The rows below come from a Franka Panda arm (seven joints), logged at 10 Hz.
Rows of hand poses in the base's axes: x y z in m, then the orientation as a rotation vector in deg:
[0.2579, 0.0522, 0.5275, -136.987, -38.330, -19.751]
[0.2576, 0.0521, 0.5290, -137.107, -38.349, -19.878]
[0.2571, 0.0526, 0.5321, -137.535, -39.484, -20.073]
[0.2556, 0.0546, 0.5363, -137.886, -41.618, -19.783]
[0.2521, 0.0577, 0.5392, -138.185, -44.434, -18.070]
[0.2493, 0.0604, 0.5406, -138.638, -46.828, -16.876]
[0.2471, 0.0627, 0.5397, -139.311, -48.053, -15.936]
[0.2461, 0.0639, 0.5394, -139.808, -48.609, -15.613]
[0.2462, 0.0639, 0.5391, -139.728, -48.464, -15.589]
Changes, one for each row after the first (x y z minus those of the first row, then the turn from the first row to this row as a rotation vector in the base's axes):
[-0.0003, -0.0001, 0.0015, -0.106, -0.108, -0.054]
[-0.0008, 0.0004, 0.0046, -0.822, -0.618, 0.517]
[-0.0023, 0.0024, 0.0088, -1.819, -1.067, 1.877]
[-0.0058, 0.0055, 0.0117, -3.142, -0.714, 4.034]
[-0.0086, 0.0082, 0.0131, -4.459, -0.630, 5.721]
[-0.0108, 0.0105, 0.0122, -5.585, -0.406, 6.518]
[-0.0118, 0.0117, 0.0119, -6.262, -0.398, 6.791]
[-0.0117, 0.0117, 0.0116, -6.143, -0.329, 6.731]

